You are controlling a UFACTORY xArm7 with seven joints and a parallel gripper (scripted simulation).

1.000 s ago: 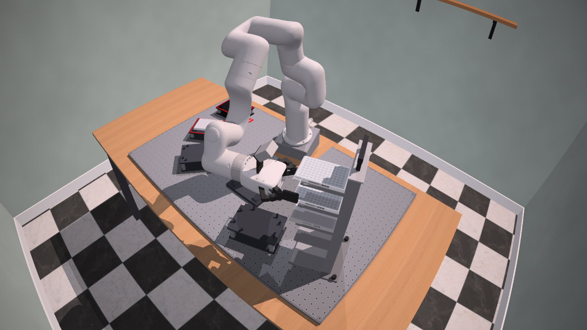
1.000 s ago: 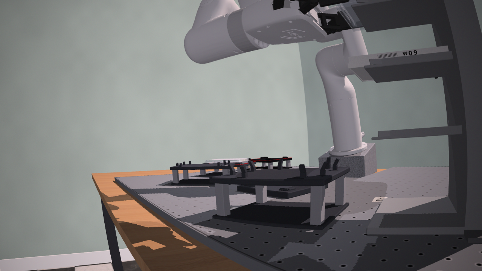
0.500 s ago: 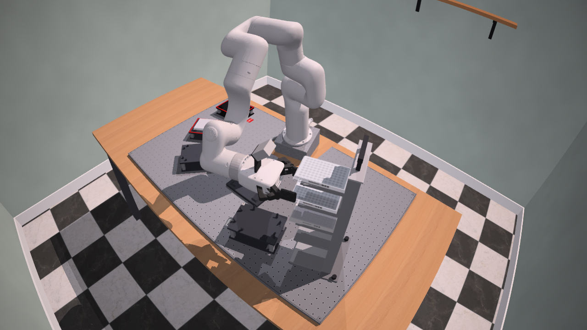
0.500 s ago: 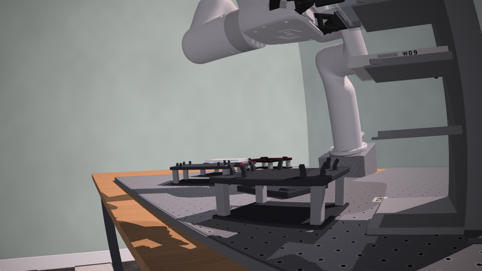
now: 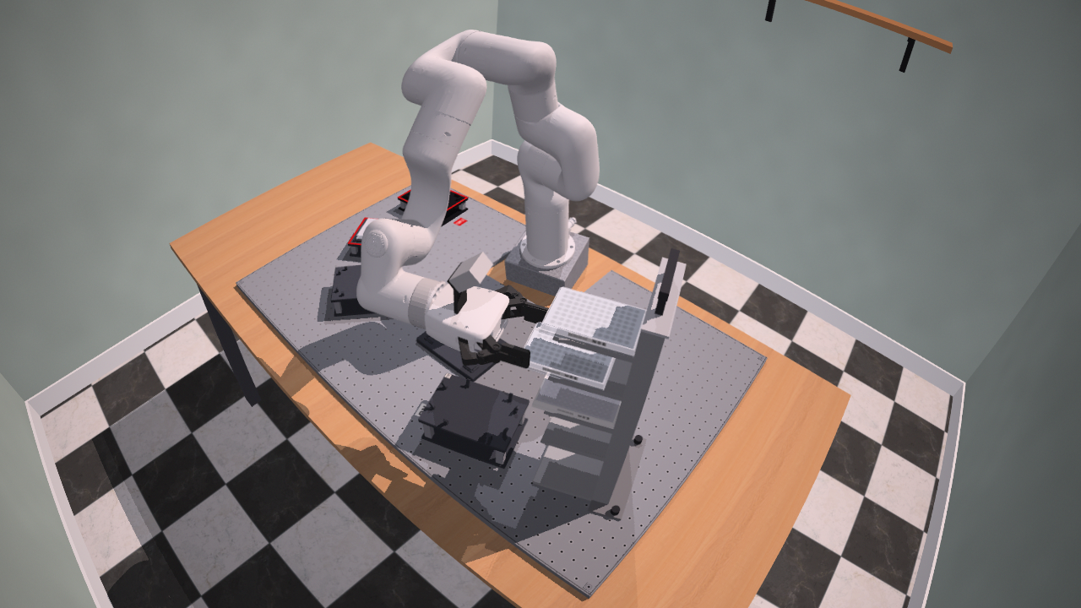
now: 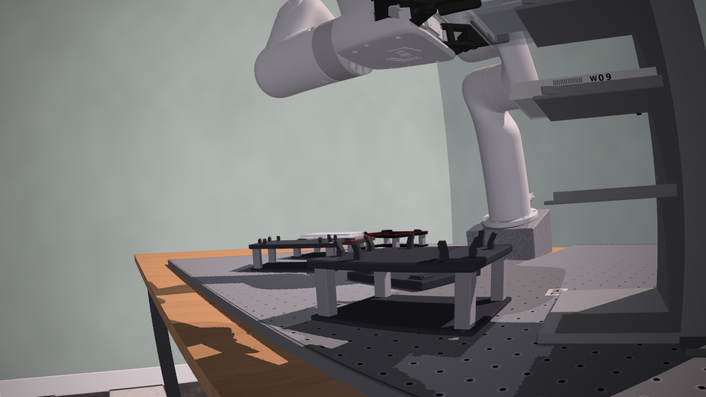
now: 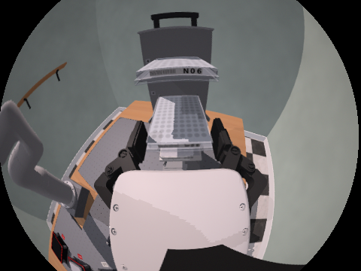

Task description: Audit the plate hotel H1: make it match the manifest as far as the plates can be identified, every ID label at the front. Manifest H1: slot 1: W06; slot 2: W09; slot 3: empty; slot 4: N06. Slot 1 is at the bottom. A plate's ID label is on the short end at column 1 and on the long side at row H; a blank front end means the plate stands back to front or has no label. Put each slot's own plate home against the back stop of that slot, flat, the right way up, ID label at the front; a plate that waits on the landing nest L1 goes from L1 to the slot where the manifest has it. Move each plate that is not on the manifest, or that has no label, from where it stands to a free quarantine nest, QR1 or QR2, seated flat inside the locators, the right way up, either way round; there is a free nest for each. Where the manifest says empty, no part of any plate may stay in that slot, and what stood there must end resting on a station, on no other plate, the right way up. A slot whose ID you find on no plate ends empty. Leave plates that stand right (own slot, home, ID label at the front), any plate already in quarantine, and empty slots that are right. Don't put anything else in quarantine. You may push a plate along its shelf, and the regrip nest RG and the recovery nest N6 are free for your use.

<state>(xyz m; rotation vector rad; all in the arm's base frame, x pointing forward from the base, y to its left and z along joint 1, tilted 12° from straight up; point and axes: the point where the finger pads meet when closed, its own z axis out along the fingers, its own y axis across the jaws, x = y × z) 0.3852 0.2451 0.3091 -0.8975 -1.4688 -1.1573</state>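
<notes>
Right now my hand is 1 cm past the clear well plate W06, 5 cm to the right of it and 2 cm above it. Also, from my hand: plate labelled W09 (2 cm behind, 8 cm to the left, 9 cm below); clear plate labelled N06 (2 cm behind, 8 cm to the left, 6 cm above); plate hotel (4 cm behind, 16 cm to the left, 7 cm below).
</notes>
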